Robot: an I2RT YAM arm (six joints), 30 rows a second.
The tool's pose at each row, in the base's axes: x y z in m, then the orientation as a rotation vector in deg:
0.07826, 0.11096, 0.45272, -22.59, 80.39, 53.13
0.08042, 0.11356, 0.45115, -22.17, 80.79, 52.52
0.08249, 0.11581, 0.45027, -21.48, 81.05, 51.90
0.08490, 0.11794, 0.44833, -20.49, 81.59, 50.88
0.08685, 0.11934, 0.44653, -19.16, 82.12, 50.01
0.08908, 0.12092, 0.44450, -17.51, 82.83, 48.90
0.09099, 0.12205, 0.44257, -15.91, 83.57, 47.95
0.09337, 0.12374, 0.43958, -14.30, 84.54, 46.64
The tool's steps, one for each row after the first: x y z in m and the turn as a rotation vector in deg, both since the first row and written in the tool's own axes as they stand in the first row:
0.00210, -0.00047, 0.00305, 0.72, 0.14, -0.08
0.00344, -0.00089, 0.00590, 1.58, 0.04, -0.08
0.00571, -0.00193, 0.00870, 2.92, 0.05, -0.11
0.00767, -0.00304, 0.01069, 4.38, -0.09, 0.13
0.00987, -0.00430, 0.01296, 6.22, -0.20, 0.44
0.01187, -0.00558, 0.01470, 7.94, -0.25, 0.86
0.01499, -0.00716, 0.01698, 9.94, -0.09, 1.12

